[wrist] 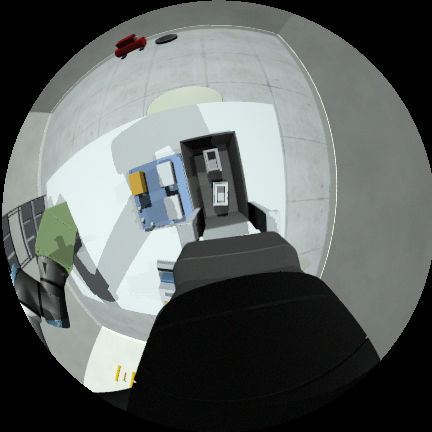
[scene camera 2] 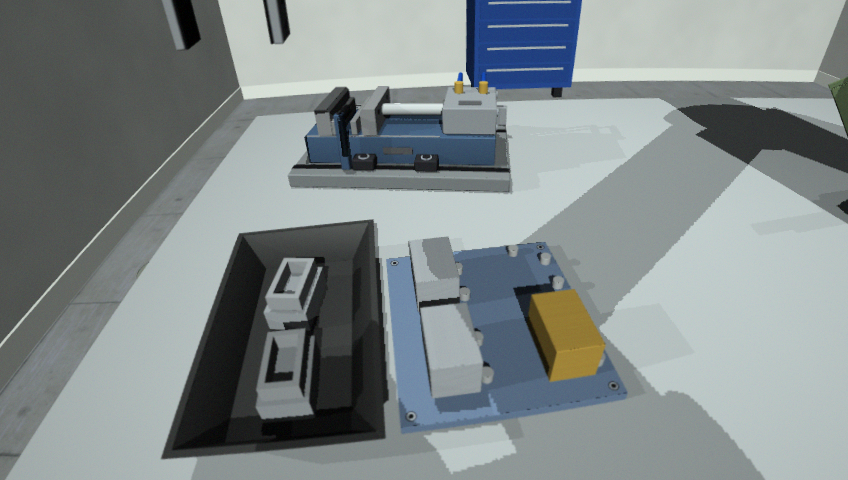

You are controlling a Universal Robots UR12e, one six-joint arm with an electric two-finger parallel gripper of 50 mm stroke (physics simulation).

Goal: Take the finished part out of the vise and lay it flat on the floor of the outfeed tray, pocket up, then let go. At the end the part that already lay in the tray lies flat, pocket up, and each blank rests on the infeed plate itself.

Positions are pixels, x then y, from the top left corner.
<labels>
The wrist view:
gripper: 225, 213
blue infeed plate: 153, 208
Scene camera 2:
gripper: 234, 41
orange block: 569, 345
grey blank: 436, 280
grey blank: 454, 363
blue infeed plate: 501, 286
vise: 454, 149
</labels>
